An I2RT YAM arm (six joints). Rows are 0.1 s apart.
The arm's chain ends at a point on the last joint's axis. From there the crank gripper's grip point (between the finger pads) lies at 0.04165 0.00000 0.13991 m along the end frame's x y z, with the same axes.
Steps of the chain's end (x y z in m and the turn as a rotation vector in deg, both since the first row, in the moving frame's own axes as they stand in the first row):
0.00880 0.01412 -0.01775 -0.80 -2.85 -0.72
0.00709 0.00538 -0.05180 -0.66 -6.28 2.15
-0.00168 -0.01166 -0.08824 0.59 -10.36 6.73
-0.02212 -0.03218 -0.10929 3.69 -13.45 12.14
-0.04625 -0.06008 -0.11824 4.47 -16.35 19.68
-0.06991 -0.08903 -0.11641 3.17 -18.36 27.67
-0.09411 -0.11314 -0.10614 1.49 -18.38 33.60
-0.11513 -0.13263 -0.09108 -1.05 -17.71 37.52
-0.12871 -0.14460 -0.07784 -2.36 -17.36 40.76
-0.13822 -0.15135 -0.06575 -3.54 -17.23 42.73
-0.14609 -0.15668 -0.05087 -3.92 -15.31 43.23
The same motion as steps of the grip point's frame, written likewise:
0.00180 0.01561 -0.01586 -0.80 -2.85 -0.72
-0.00852 0.00829 -0.04810 -0.66 -6.28 2.15
-0.02766 -0.00975 -0.08303 0.59 -10.36 6.73
-0.05551 -0.03612 -0.10351 3.69 -13.45 12.14
-0.08706 -0.06400 -0.11223 4.47 -16.35 19.68
-0.11724 -0.08823 -0.11045 3.17 -18.36 27.67
-0.14365 -0.10671 -0.10043 1.49 -18.38 33.60
-0.16595 -0.11877 -0.08596 -1.05 -17.71 37.52
-0.18078 -0.12673 -0.07325 -2.36 -17.36 40.76
-0.19168 -0.13030 -0.06169 -3.54 -17.23 42.73
-0.19564 -0.13295 -0.04696 -3.92 -15.31 43.23

